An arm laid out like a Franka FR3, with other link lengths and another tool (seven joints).
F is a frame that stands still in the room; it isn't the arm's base.
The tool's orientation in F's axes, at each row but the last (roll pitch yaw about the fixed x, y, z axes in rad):
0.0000 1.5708 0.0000
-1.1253 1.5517 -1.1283
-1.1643 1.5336 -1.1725
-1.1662 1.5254 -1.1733
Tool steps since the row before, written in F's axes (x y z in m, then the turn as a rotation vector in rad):
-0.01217 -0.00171 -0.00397 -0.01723 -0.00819 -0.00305
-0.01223 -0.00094 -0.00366 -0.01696 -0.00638 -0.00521
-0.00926 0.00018 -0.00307 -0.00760 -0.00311 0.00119
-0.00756 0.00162 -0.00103 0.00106 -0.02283 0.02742
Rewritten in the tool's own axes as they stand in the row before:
0.00397 -0.00171 -0.01217 0.00305 -0.00819 -0.01723
0.00358 -0.00091 -0.01226 0.00518 -0.00634 -0.01698
0.00293 0.00021 -0.00931 -0.00119 -0.00321 -0.00756
0.00083 0.00161 -0.00759 -0.02642 -0.02395 0.00170

